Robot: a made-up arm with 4 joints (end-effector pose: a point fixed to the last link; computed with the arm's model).
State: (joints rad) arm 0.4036 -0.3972 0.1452 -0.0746
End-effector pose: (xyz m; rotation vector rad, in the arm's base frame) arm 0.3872 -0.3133 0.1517 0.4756 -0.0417 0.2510
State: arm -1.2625 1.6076 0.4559 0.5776
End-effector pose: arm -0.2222 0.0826 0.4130 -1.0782 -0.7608 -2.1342
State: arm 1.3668 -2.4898 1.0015 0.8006
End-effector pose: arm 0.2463 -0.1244 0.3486 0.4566 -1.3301 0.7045
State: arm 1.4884 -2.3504 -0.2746 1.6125
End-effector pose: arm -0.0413 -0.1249 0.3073 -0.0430 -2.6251 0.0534
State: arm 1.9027 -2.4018 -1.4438 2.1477
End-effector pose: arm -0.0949 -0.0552 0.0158 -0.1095 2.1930 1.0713
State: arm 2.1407 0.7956 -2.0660 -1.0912
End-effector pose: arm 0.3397 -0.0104 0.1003 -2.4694 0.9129 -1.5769
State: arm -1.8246 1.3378 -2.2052 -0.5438
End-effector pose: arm 0.3364 0.1175 0.2638 -1.1950 0.8578 0.3492
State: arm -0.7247 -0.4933 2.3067 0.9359
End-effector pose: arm -0.0337 -0.1068 0.4609 -1.1425 0.2084 -1.9666
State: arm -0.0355 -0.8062 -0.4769 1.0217
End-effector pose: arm 0.3279 0.0592 0.3090 -0.9029 -0.6330 1.1780
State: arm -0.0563 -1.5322 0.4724 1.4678
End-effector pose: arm 0.3156 0.0874 0.2911 -1.3675 -0.7525 0.8831
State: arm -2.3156 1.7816 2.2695 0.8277
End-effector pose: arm 0.0031 0.0316 -0.0549 1.3796 -1.9108 -2.0762
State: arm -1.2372 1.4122 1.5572 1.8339
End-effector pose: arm -0.1809 0.0791 0.2942 -0.2695 0.9183 -2.9859
